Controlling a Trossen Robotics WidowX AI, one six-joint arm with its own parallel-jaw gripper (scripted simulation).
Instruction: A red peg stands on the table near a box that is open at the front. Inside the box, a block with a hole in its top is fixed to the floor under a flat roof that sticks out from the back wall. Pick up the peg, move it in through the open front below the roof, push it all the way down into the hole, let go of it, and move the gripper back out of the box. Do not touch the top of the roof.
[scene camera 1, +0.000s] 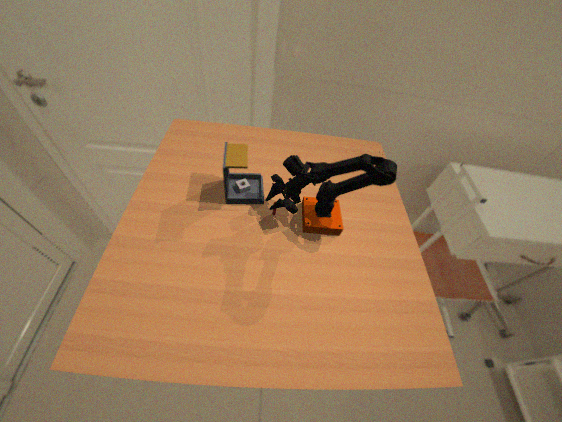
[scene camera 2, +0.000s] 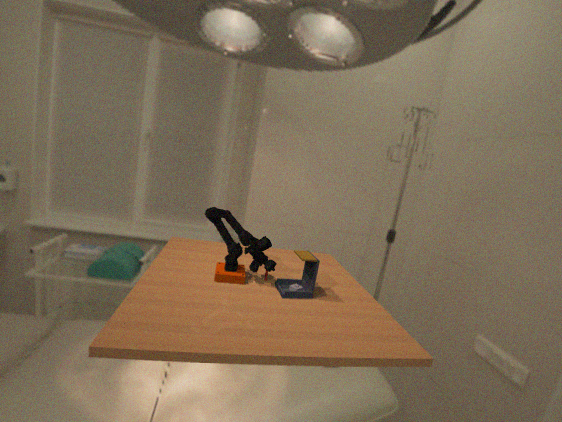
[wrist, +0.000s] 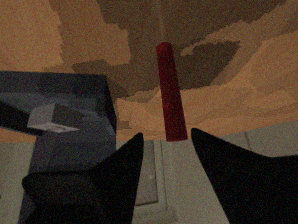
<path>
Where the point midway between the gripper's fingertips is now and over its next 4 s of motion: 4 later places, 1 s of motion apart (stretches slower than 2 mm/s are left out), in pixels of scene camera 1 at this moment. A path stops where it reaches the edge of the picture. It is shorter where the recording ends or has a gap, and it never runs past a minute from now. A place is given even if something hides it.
My gripper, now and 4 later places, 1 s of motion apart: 268, 204; 268, 206; 267, 198; 261, 190; 255, 182
</path>
